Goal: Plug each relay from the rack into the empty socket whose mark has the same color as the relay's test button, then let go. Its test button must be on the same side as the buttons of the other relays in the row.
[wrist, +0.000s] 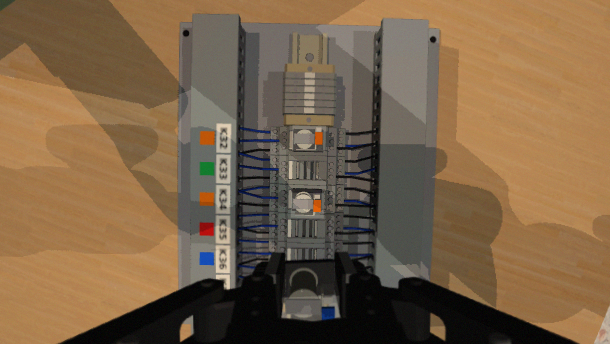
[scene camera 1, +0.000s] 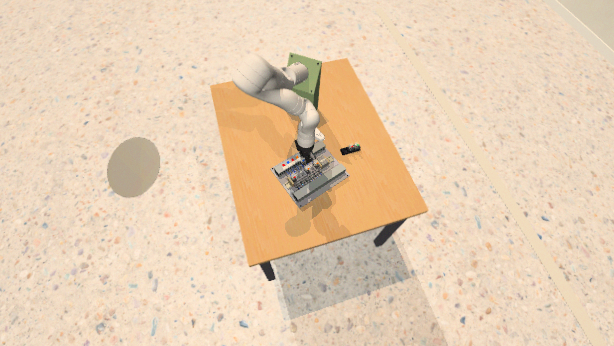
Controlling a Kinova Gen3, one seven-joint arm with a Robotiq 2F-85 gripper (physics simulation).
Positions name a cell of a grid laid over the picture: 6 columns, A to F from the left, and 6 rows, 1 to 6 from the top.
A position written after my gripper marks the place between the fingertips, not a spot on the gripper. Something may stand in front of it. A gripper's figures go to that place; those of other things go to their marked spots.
Scene:
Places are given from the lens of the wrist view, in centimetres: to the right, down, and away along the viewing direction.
my gripper (wrist: D5): 0, 5, 16
clear relay (wrist: D6): 0, 6, 14

